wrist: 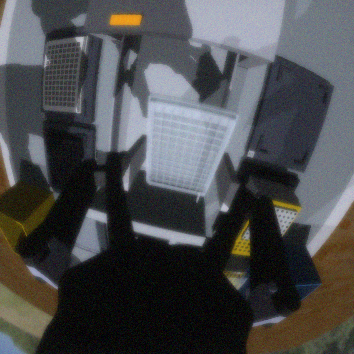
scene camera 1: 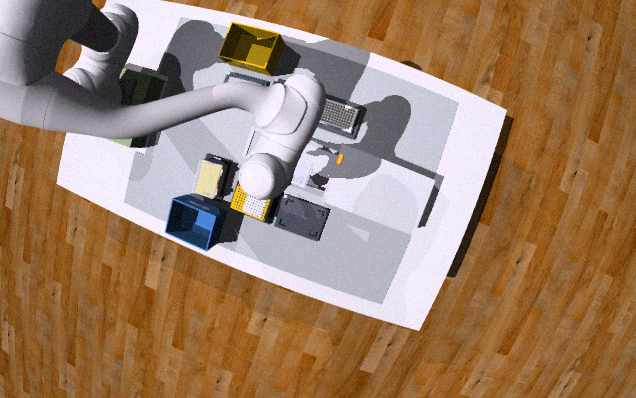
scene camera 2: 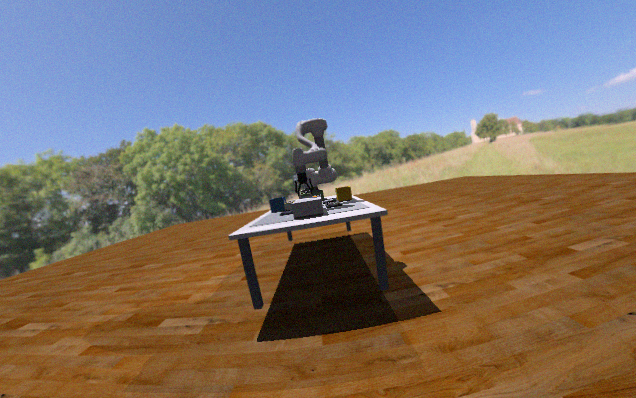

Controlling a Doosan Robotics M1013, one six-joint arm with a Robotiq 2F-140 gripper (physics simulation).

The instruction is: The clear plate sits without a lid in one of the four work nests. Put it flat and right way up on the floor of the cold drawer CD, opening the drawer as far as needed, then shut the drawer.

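Frame: origin at the arm's base, x ahead, y left, z up, level; centimetres.
Seen in the pictures: gripper, fingertip midpoint: point(wrist: 182, 154); arm's base, link origin: point(scene camera 1: 114, 100).
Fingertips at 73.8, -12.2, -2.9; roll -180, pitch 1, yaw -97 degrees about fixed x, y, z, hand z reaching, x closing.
Note:
Pixels of each thing's top centre, then the offset from my fingertips to it, as dx, dy, dz. "pt": a spot on its surface instead.
- open cold drawer CD, surface spot: point(wrist: 150, 231) pt -11.7, +3.6, +1.3
- dark work nest, top centre: point(wrist: 296, 119) point(scene camera 1: 300, 218) +5.6, -16.7, -6.3
- pale yellow plate, top centre: point(wrist: 214, 286) point(scene camera 1: 206, 179) -29.1, -9.7, -0.4
- blue bin, top centre: point(wrist: 278, 303) point(scene camera 1: 189, 224) point(scene camera 2: 277, 198) -31.3, -26.0, +3.9
- gridded plate, top centre: point(wrist: 59, 74) point(scene camera 1: 337, 114) +10.4, +20.8, -5.5
- yellow bin, top centre: point(wrist: 16, 240) point(scene camera 1: 247, 44) point(scene camera 2: 342, 187) -23.2, +38.2, +3.9
The clear plate point(wrist: 187, 145) point(scene camera 1: 301, 175) is upright and roughly level, over the open cold drawer CD point(wrist: 150, 231). Its long sides run along the drawer. My gripper point(wrist: 182, 154) point(scene camera 2: 306, 193) is shut on the plate, with a fingertip at each long side. In scene camera 1 the wrist hides most of the gripper. The drawer stands out from under the white cabinet point(scene camera 1: 380, 185) point(wrist: 235, 20) with the orange mark. A dark work nest point(scene camera 1: 302, 217) point(wrist: 292, 117) beside the drawer holds no plate. The height of the plate above the drawer floor is hard to tell.
A yellow plate point(scene camera 1: 250, 205) point(wrist: 287, 215) and a pale yellow plate point(scene camera 1: 209, 177) stand near the blue bin point(scene camera 1: 195, 222). Across the drawer are a gridded plate point(scene camera 1: 340, 115) point(wrist: 62, 75) and the yellow bin point(scene camera 1: 252, 47) point(wrist: 25, 210). A green box point(scene camera 1: 142, 90) stands near the arm's base.

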